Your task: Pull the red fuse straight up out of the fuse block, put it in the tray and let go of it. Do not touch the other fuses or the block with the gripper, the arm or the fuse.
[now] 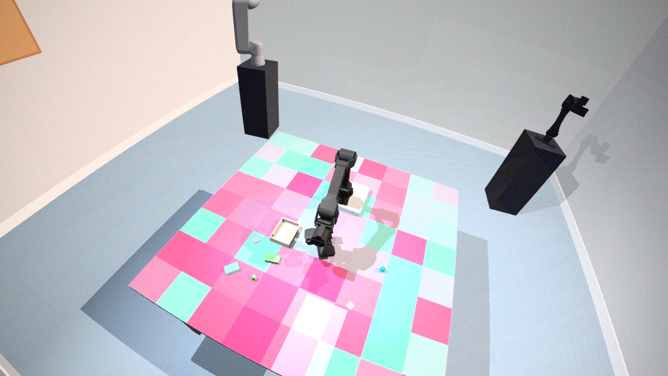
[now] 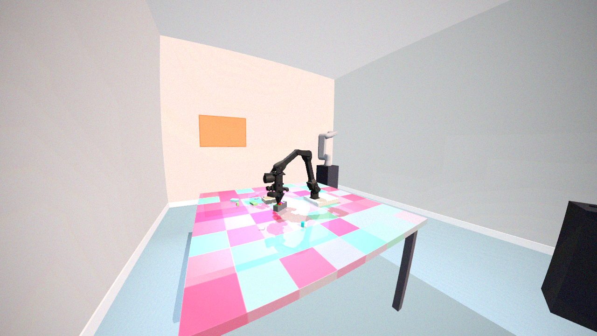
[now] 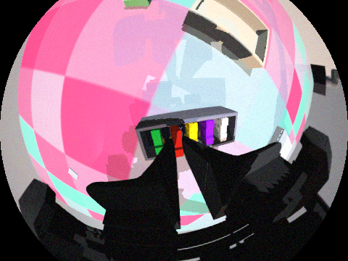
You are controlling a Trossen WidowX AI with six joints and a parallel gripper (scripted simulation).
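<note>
Right now my gripper tip is 190 mm to the left of the beige tray, 40 mm past it and 40 mm above it. Round my gripper tip: cyan cube (290 mm to the left, 30 mm below, 10 mm ahead); green flat block (200 mm to the right, 110 mm ahead, 40 mm below); red fuse (10 mm below).
</note>
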